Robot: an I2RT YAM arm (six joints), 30 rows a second.
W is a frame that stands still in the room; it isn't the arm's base.
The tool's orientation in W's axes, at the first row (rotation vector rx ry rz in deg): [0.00, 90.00, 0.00]
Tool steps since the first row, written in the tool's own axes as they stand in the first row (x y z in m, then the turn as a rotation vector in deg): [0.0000, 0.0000, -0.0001, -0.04, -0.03, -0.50]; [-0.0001, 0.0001, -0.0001, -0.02, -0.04, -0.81]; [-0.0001, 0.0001, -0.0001, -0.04, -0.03, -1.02]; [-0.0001, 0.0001, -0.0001, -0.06, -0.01, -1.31]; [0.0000, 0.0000, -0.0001, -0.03, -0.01, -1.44]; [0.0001, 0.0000, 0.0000, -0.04, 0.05, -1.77]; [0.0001, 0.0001, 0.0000, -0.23, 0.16, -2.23]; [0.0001, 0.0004, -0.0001, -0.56, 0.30, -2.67]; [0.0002, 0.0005, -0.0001, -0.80, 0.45, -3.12]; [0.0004, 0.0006, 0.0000, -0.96, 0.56, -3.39]
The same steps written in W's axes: [-0.0001, 0.0000, 0.0000, -0.50, -0.03, 0.04]; [-0.0001, 0.0001, 0.0001, -0.81, -0.04, 0.02]; [-0.0001, 0.0001, 0.0001, -1.02, -0.03, 0.04]; [-0.0001, 0.0001, 0.0001, -1.31, -0.01, 0.06]; [-0.0001, 0.0000, 0.0000, -1.44, -0.01, 0.03]; [0.0000, 0.0000, -0.0001, -1.77, 0.05, 0.04]; [0.0000, 0.0001, -0.0001, -2.23, 0.16, 0.23]; [-0.0001, 0.0004, -0.0001, -2.67, 0.30, 0.56]; [-0.0001, 0.0005, -0.0002, -3.12, 0.45, 0.80]; [0.0000, 0.0006, -0.0004, -3.39, 0.56, 0.96]
